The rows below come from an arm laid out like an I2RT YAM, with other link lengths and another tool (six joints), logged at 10 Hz.
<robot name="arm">
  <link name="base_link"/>
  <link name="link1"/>
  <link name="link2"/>
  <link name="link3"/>
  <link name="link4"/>
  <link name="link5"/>
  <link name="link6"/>
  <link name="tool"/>
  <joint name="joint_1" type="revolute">
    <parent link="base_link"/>
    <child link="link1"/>
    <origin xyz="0 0 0.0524" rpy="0 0 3.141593"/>
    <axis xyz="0 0 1"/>
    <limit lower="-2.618" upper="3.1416"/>
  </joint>
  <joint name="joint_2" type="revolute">
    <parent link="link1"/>
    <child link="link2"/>
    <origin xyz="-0.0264 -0.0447 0.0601" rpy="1.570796 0 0"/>
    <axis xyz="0 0 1"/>
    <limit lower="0" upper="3.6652"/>
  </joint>
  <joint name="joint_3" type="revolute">
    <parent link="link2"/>
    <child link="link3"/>
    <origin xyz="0.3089 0 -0.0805" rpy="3.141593 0 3.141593"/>
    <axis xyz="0 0 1"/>
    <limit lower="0" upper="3.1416"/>
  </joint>
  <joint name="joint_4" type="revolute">
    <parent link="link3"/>
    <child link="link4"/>
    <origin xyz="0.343 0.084 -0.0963"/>
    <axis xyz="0 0 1"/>
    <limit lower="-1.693" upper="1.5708"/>
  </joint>
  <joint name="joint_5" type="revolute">
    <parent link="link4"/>
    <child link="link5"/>
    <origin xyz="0.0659 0.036 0.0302" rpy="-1.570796 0 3.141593"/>
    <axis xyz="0 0 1"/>
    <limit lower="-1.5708" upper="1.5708"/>
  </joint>
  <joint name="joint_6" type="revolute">
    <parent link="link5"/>
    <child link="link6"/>
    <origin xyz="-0.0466 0 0.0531" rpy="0 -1.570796 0"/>
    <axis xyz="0 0 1"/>
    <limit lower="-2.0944" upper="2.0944"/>
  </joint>
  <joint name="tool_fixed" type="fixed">
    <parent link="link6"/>
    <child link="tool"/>
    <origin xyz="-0.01 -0.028 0.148" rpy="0 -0.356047 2.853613"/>
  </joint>
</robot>
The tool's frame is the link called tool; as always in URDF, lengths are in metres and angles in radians.
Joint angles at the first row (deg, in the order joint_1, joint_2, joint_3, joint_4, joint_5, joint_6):
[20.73 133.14 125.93 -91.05 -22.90 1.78]
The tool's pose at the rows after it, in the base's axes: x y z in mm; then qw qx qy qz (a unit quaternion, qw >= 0):
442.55 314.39 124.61 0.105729 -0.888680 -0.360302 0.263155
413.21 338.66 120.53 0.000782 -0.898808 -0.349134 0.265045
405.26 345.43 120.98 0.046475 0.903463 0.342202 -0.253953
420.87 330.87 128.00 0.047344 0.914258 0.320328 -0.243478
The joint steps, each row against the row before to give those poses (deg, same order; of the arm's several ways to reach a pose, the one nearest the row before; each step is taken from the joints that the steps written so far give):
[7.00 0.00 -0.07 -1.11 2.23 0.66]
[7.84 0.02 0.01 0.00 10.69 8.32]
[3.02 0.00 -0.01 0.17 5.14 3.39]
[-1.88 -0.21 0.92 0.00 1.03 0.90]

